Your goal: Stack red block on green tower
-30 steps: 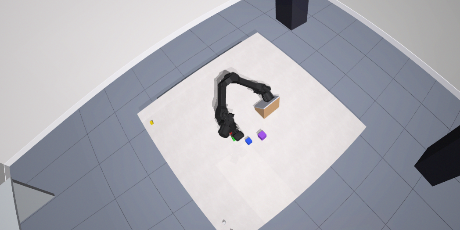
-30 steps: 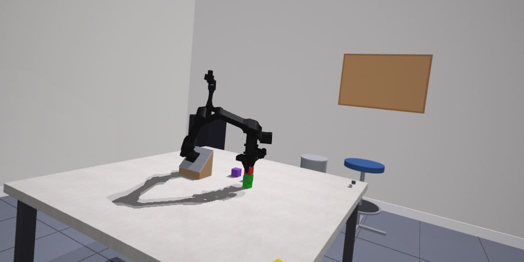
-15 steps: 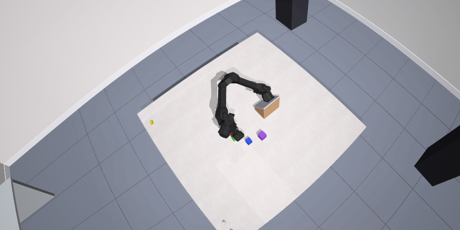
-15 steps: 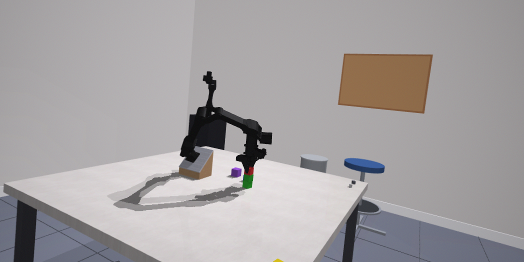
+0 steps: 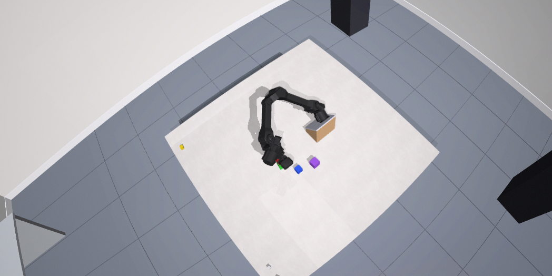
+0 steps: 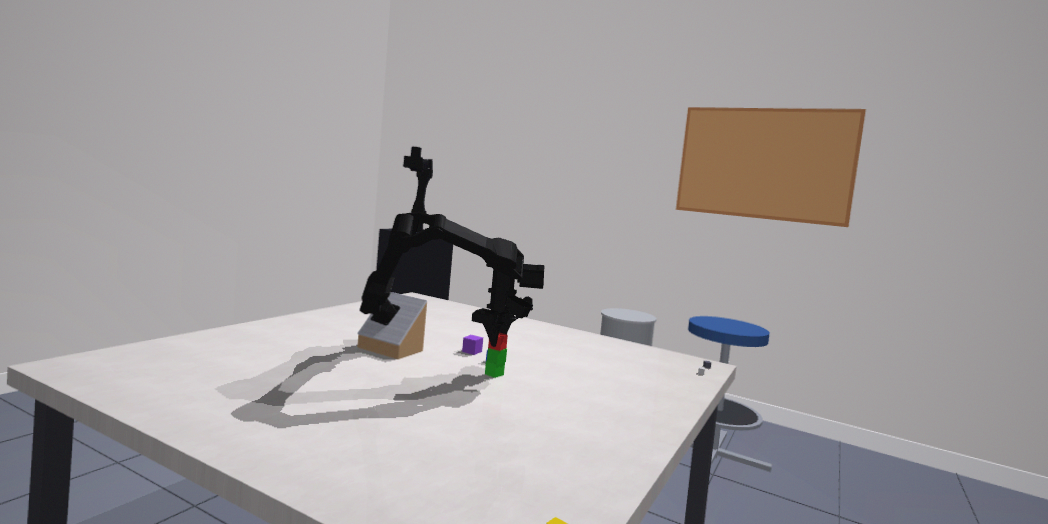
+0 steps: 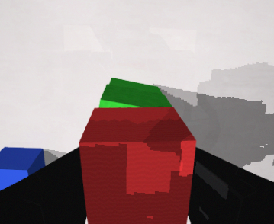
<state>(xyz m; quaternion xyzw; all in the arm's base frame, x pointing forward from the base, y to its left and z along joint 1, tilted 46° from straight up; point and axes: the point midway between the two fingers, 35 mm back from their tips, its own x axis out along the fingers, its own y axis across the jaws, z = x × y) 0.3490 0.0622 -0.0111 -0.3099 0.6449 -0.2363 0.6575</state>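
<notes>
The red block is 10 mm above my gripper tip. Also, from my gripper tip: small yellow block: 450 mm ahead, 490 mm to the right, 70 mm below; then blue block: 60 mm behind, 80 mm to the left, 60 mm below; then purple block: 160 mm behind, 110 mm to the left, 60 mm below.
</notes>
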